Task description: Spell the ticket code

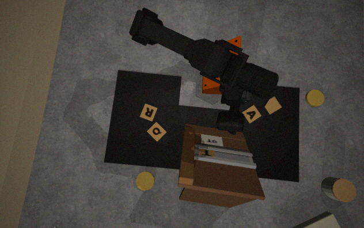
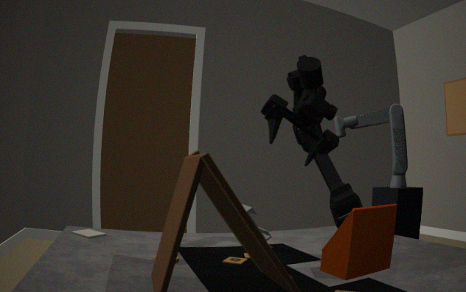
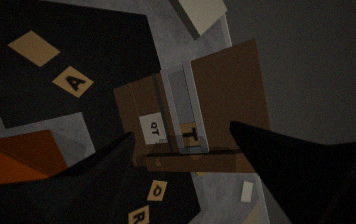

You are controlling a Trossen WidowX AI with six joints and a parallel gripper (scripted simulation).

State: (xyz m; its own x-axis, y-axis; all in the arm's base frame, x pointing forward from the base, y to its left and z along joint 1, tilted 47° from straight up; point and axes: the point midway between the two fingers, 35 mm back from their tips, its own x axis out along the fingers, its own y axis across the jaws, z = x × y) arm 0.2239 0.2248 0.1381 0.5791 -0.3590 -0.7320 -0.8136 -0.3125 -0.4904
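Right now the q tile is 30 cm below my gripper tip, 24 cm to the right of it and 3 cm ahead of it. Also, from my gripper tip: black mat: 30 cm below, 6 cm behind, 5 cm to the right; then white ticket: 21 cm below, 5 cm ahead, 3 cm to the right.
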